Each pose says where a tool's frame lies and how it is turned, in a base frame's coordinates. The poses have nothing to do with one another.
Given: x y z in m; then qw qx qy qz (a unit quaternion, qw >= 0).
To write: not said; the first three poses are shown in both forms.
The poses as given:
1: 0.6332, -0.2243, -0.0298, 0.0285, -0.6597, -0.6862, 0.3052
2: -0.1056, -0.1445, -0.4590, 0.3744, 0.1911, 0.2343, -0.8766
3: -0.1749, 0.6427, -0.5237, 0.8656, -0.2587, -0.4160, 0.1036
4: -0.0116, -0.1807, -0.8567, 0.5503, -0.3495, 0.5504, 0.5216
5: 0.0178, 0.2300, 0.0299, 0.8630, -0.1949, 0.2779, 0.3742
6: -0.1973, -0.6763, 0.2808, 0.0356, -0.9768, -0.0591, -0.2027
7: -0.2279, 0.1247, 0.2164, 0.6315, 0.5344, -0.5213, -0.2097
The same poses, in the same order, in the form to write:
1: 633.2, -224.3, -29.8, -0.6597, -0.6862, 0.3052, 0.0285
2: -105.6, -144.5, -459.0, 0.1911, 0.2343, -0.8766, 0.3744
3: -174.9, 642.7, -523.7, -0.2587, -0.4160, 0.1036, 0.8656
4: -11.6, -180.7, -856.7, -0.3495, 0.5504, 0.5216, 0.5503
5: 17.8, 230.0, 29.9, -0.1949, 0.2779, 0.3742, 0.8630
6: -197.3, -676.3, 280.8, -0.9768, -0.0591, -0.2027, 0.0356
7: -227.9, 124.7, 216.4, 0.5344, -0.5213, -0.2097, 0.6315
